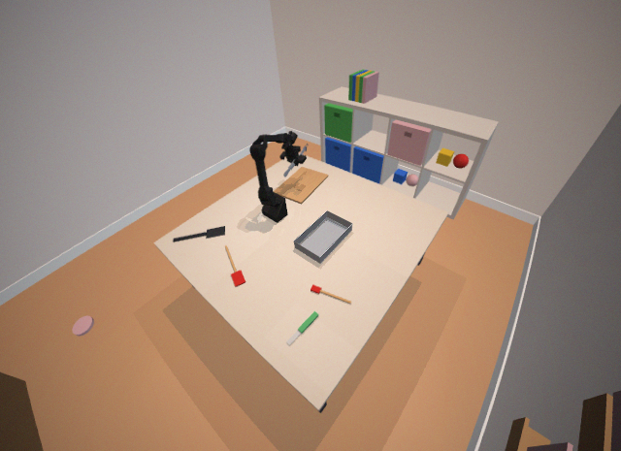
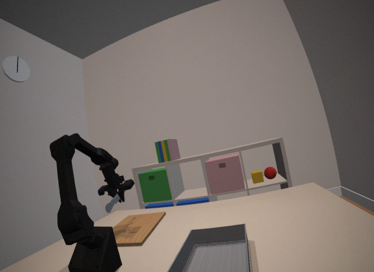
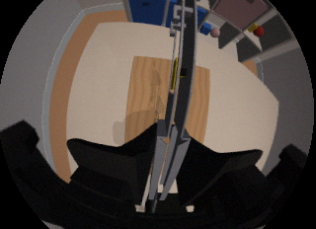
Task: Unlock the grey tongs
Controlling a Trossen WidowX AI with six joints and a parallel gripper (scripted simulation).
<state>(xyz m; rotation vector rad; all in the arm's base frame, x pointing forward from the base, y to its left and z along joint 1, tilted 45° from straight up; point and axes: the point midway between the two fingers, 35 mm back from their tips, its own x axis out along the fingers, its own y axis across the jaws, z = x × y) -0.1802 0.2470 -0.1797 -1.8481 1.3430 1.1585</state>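
Now: gripper tip 130 mm above the wooden board and 40 mm short of it. From my gripper tip the other things lie so: black spatula (760 mm to the right, 140 mm below, 20 mm behind); grey roasting tin (520 mm ahead, 250 mm to the right, 110 mm below).
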